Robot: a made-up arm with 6 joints. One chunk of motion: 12 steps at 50 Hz.
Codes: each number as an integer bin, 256 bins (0 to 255) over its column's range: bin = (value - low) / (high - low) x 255, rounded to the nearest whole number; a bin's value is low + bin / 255 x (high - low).
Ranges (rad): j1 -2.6..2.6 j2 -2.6..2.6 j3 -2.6..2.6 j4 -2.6..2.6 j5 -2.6..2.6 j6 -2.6..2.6
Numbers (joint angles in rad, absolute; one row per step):
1: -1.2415 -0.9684 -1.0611 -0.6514 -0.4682 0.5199
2: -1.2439 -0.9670 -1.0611 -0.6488 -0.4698 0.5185
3: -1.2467 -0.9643 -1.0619 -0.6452 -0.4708 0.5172
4: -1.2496 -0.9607 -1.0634 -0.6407 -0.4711 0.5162
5: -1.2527 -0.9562 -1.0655 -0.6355 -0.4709 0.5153
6: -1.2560 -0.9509 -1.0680 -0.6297 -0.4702 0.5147
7: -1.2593 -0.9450 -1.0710 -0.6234 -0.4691 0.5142
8: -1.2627 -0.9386 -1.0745 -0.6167 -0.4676 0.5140
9: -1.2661 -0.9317 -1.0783 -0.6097 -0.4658 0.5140
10: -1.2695 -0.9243 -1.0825 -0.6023 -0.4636 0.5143
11: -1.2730 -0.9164 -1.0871 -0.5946 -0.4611 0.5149
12: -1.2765 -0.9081 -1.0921 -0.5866 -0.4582 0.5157
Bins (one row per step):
1: 67 80 75 96 105 153
2: 67 80 75 96 104 153
3: 66 80 75 96 104 153
4: 66 80 75 96 104 153
5: 66 81 75 96 104 153
6: 66 81 75 97 104 153
7: 66 81 75 97 104 153
8: 66 81 75 97 105 153
9: 65 82 75 98 105 153
10: 65 82 74 98 105 153
11: 65 83 74 98 105 153
12: 65 83 74 99 105 153

